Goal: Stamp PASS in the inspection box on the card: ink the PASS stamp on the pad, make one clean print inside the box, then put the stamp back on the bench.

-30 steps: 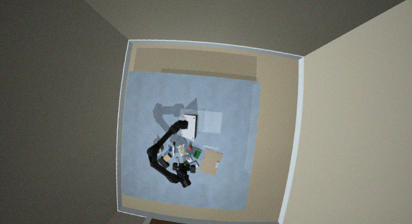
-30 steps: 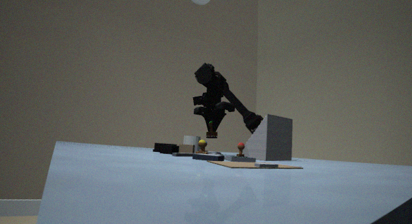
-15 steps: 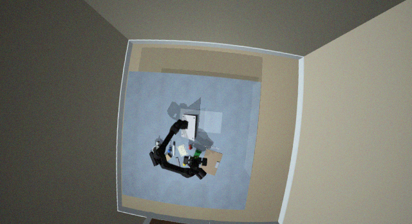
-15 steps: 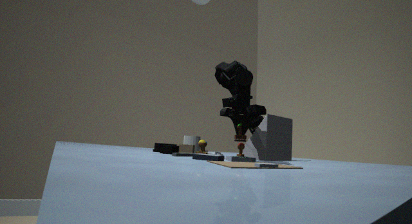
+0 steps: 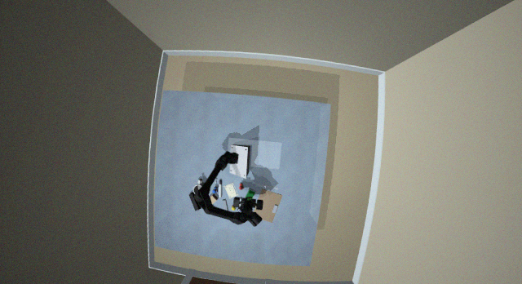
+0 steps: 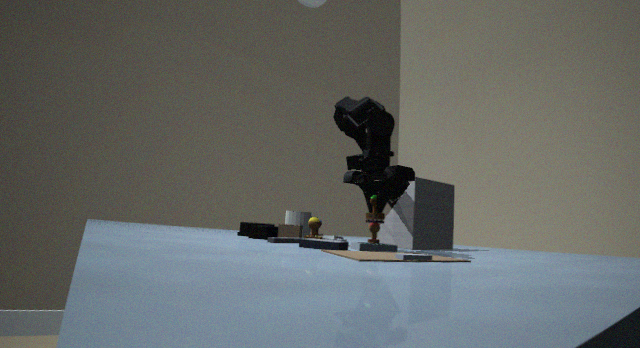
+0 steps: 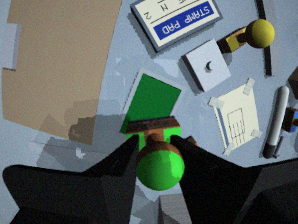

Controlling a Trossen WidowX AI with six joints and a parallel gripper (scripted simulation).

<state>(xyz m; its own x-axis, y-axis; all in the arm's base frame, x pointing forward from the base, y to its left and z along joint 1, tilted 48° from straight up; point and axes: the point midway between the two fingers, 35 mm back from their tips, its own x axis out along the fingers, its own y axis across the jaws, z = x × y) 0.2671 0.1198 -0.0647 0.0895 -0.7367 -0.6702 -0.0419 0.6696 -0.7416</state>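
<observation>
My gripper tip is now 8 cm above the green ink pad. Round my gripper tip: green-knobbed stamp (right at my gripper tip); red-knobbed stamp (7 cm to the right, 7 cm below, 6 cm behind); blue-labelled pad (12 cm ahead, 7 cm below, 2 cm to the right).
</observation>
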